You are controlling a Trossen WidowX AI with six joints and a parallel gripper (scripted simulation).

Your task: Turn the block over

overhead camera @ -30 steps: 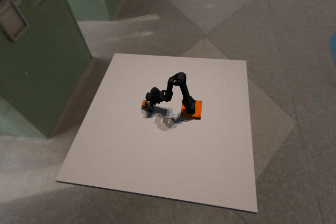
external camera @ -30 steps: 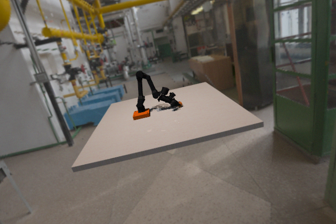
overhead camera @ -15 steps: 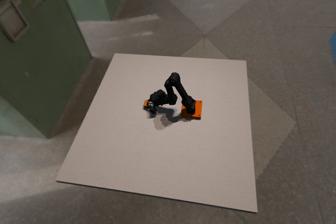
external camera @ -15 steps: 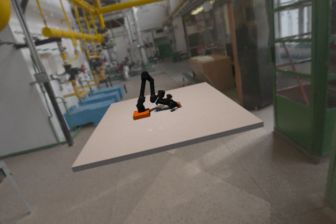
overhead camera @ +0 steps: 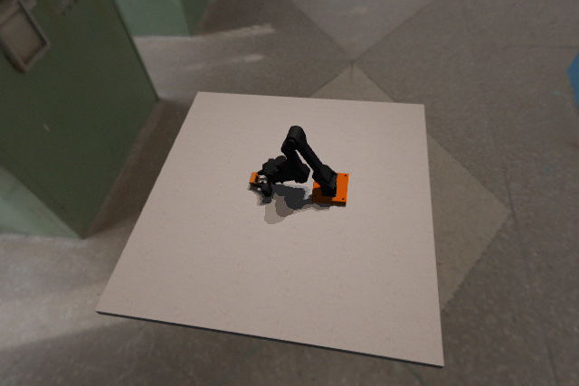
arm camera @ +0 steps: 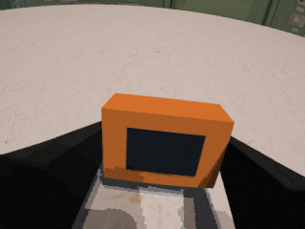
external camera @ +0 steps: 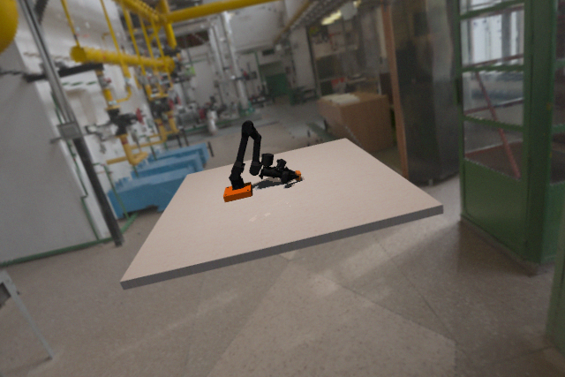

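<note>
The orange block is 1 cm behind my gripper tip.
</note>
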